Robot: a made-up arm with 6 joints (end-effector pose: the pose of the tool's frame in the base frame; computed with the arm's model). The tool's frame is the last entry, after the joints.
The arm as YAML. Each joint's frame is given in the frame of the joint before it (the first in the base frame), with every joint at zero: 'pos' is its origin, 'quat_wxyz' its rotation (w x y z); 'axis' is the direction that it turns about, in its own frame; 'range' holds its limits. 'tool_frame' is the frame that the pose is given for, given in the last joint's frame.
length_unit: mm
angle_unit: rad
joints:
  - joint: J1
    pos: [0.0, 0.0, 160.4]
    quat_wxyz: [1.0, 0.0, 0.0, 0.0]
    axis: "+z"
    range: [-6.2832, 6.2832]
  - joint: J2
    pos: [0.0, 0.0, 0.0]
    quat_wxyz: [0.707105, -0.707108, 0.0, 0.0]
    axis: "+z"
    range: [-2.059, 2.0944]
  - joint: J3
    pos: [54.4, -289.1, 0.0]
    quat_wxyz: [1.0, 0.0, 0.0, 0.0]
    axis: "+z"
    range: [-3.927, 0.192]
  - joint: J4
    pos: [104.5, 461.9, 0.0]
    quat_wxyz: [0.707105, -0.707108, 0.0, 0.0]
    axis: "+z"
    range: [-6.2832, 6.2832]
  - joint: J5
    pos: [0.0, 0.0, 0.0]
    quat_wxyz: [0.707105, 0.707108, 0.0, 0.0]
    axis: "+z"
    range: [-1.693, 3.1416]
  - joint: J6
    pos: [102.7, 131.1, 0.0]
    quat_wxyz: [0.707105, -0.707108, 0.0, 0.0]
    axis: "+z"
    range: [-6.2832, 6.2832]
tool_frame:
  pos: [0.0, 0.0, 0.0]
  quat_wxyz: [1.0, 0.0, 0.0, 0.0]
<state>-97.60 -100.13 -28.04 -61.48 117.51 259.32</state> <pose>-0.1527 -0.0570 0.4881 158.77 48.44 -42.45</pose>
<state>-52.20 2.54 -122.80 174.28 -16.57 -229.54</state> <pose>0.3355 -0.4546 0.7017 73.28 -34.22 45.71</pose>
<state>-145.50 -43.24 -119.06 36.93 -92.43 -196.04</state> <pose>0.1603 0.2025 0.8078 65.36 -60.95 -175.85</pose>
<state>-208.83 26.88 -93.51 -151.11 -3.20 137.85</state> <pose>-0.6576 0.3014 0.1684 156.16 -61.18 179.66</pose>
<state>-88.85 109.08 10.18 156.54 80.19 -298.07</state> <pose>0.0373 0.3573 0.1201 -151.57 -36.67 15.36</pose>
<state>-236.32 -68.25 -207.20 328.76 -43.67 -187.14</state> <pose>0.3219 -0.6371 0.0276 138.51 -28.79 -23.23</pose>
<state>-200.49 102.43 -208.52 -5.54 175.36 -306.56</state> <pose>-0.5573 0.2199 0.1315 113.77 28.68 81.92</pose>
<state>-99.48 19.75 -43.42 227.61 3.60 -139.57</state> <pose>-0.0017 -0.4326 -0.1182 -153.97 -3.27 171.16</pose>
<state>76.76 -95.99 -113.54 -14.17 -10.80 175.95</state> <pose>-0.2066 -0.7441 0.5701 12.17 -38.49 53.56</pose>
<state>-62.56 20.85 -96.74 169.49 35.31 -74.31</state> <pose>0.3612 -0.6988 0.3517 -69.31 4.49 -144.40</pose>
